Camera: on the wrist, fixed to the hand. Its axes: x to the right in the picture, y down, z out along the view.
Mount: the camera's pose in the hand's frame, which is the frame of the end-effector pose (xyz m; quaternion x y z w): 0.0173 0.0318 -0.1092 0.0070 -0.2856 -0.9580 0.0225
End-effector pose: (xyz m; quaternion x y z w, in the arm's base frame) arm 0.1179 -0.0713 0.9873 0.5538 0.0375 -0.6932 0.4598
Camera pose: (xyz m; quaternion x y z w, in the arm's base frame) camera 0.2202 -0.0386 0.9460 0.2182 -0.3952 0.6145 0.6469
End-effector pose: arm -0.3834 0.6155 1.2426 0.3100 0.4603 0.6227 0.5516
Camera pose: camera -0.4972 0.6081 1.2277 -0.2523 0.1542 -0.6062 0.7383
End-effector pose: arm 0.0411 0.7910 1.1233 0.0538 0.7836 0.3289 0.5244
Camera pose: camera -0.0685 0.7730 1.1534 -0.6519 -0.0783 -0.5158 0.5503
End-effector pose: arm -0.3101 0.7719 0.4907 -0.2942 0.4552 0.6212 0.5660
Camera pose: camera -0.3606 0.6831 0.4378 -0.2613 -0.4289 -0.4474 0.7399
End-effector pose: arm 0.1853 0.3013 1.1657 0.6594 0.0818 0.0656 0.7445
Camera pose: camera 0.1798 0.4148 1.1839 -0.0396 0.4214 -0.9007 0.0983
